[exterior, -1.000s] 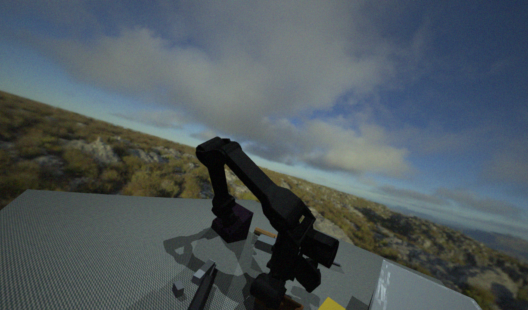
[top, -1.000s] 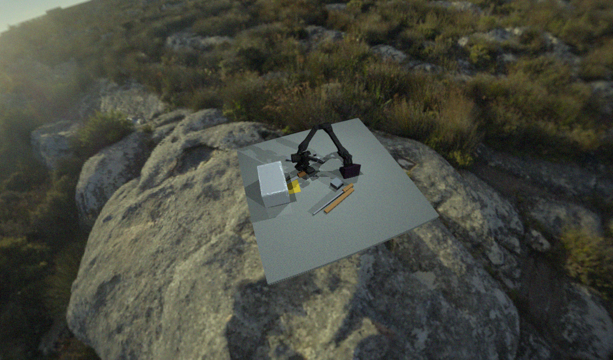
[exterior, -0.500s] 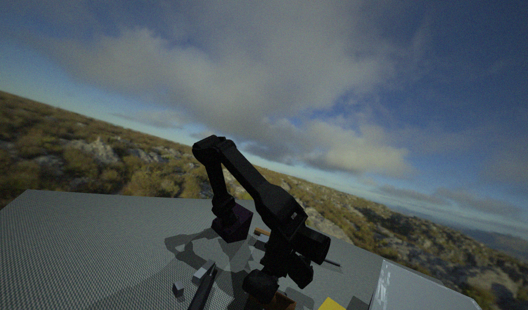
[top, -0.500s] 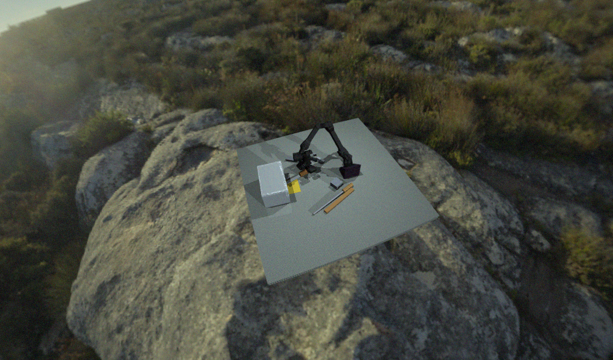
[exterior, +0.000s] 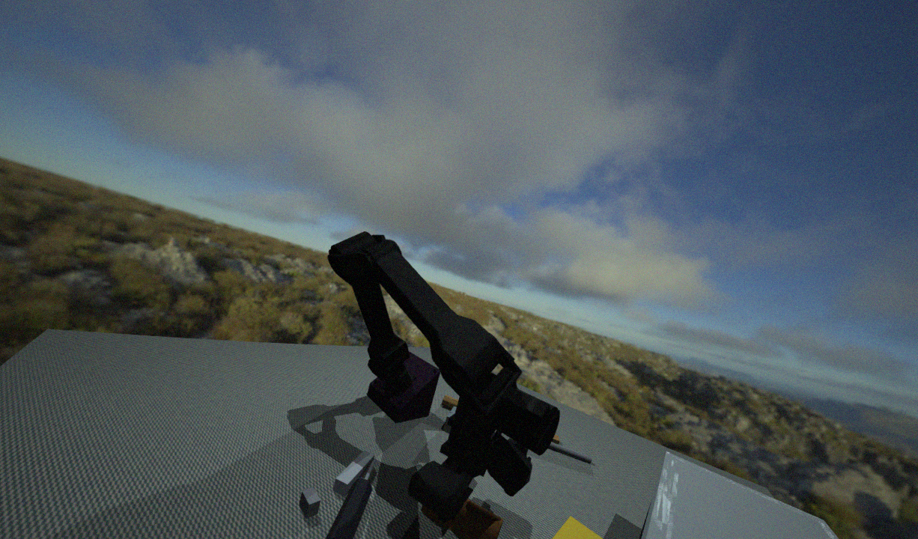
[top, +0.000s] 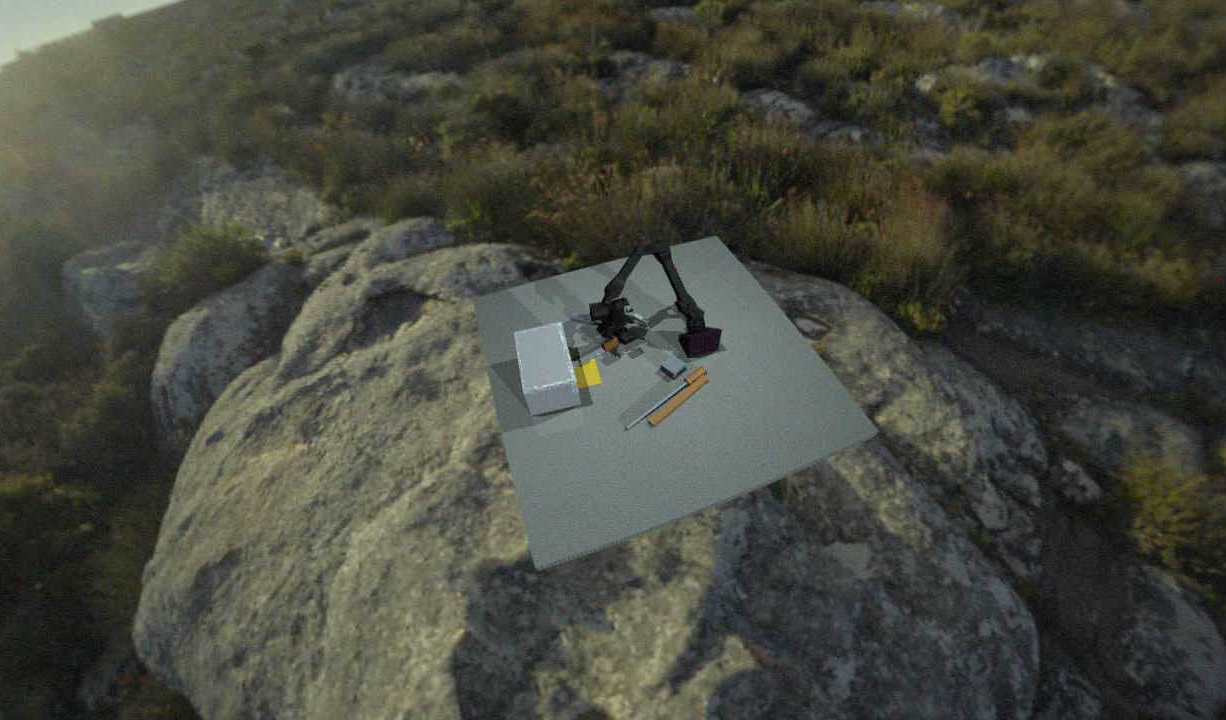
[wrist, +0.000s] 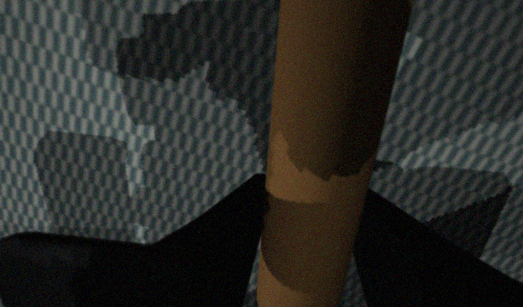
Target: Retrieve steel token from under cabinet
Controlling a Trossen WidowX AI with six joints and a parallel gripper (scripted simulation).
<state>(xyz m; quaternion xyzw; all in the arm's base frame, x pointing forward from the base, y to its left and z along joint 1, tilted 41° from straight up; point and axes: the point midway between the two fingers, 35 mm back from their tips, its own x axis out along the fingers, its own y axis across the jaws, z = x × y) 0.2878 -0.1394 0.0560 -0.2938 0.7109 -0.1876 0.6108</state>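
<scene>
Right now my gripper tip is 14 cm past the grey bar and 7 cm to the left of it. From my gripper tip the other things lie so: grey block: 14 cm behind, 23 cm to the left, 1 cm above; small grey cube: 12 cm behind, 15 cm to the right; wooden stick: 9 cm behind, 37 cm to the left.
</scene>
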